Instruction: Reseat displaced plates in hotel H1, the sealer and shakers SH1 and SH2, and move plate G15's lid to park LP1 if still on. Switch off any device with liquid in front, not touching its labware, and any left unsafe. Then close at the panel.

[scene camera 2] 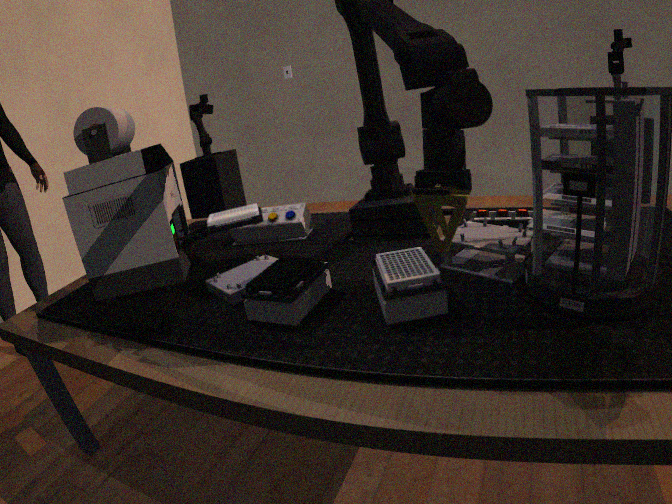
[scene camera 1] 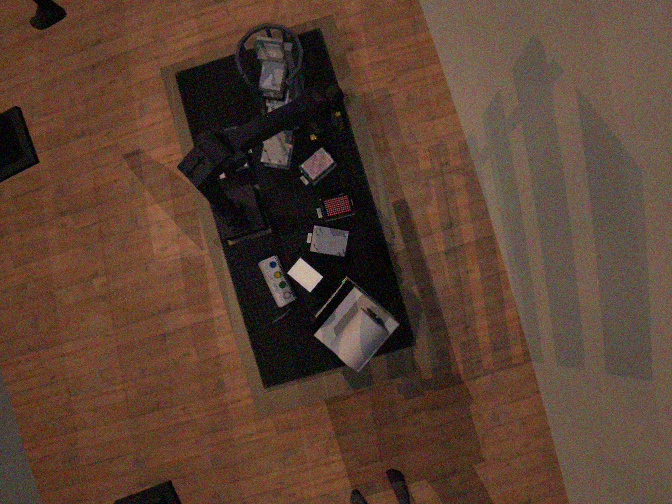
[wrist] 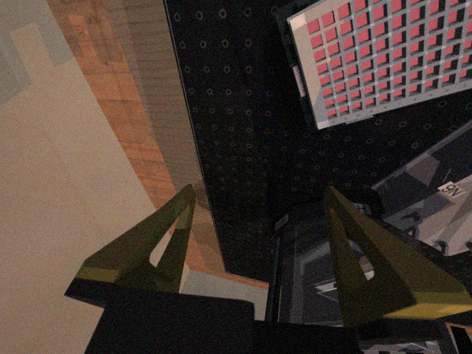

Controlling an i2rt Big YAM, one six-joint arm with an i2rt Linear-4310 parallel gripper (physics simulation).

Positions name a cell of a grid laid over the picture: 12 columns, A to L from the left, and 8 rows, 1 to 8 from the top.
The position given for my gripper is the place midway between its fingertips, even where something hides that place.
Note:
My gripper (scene camera 2: H4) is open, with nothing in its grasp. Further things: a plate hotel H1 (scene camera 2: K3), a button box (scene camera 2: F4) and a flat pad (scene camera 2: E5).
My gripper shows as well in the wrist view (wrist: G5). The button box also shows in scene camera 1 (scene camera 1: F5). The flat pad shows as well in scene camera 1 (scene camera 1: F4).

